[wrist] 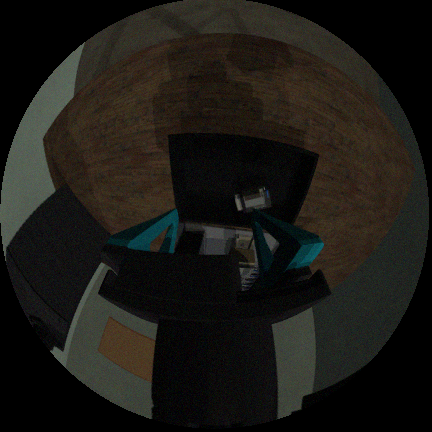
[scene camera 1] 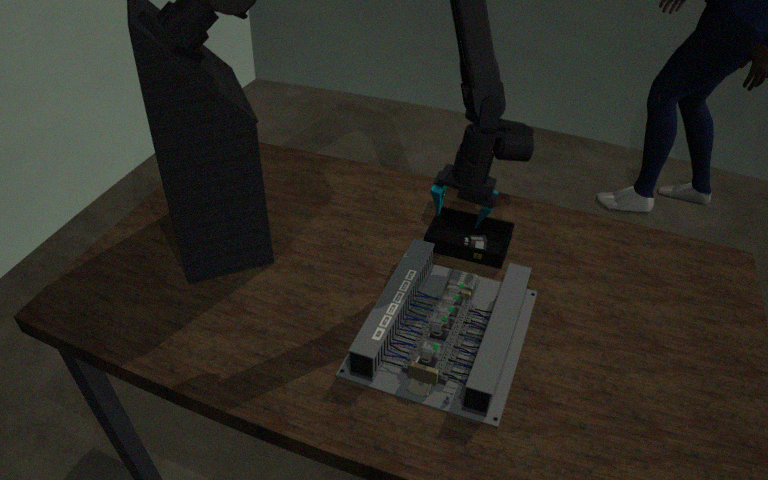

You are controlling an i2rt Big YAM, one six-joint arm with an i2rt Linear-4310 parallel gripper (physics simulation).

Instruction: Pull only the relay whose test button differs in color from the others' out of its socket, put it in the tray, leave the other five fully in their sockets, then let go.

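Where they show: gripper, between the fingertips: [wrist: 214,213] [scene camera 1: 457,220]; arm's base, origin of its link: [scene camera 1: 169,41].
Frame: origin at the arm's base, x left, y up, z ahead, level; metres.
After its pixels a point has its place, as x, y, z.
Note:
The relay [scene camera 1: 476,242] {0.292, -0.420, 0.446} [wrist: 253,199] {0.306, -0.418, 0.440}, a small clear-cased block with a bit of blue at one end, lies on its side in the black tray [scene camera 1: 458,255] {0.261, -0.442, 0.424} [wrist: 210,170] {0.314, -0.447, 0.381}, toward the tray's right side. My gripper [scene camera 1: 458,220] {0.294, -0.387, 0.399} [wrist: 214,213] {0.294, -0.387, 0.399} is open and empty, with its teal fingers apart above the tray; the relay is apart from them, near the right finger in the wrist view. Several other relays with green buttons [scene camera 1: 450,309] {0.061, -0.380, 0.502} stand in the socket row on the grey panel [scene camera 1: 512,350] {0.092, -0.447, 0.613}. A gap shows in that row. Their exact seating is too small to tell.
Two raised grey wire ducts [scene camera 1: 390,311] {0.011, -0.387, 0.419} [scene camera 1: 501,333] {0.063, -0.387, 0.595} flank the socket row, with blue and black wires between. The panel lies close in front of the tray. A tall dark pedestal [scene camera 1: 206,181] {-0.029, -0.233, 0.068} stands on the left of the wooden table [scene camera 1: 623,339] {0.222, -0.450, 0.780}. A person [scene camera 1: 673,113] stands behind it.

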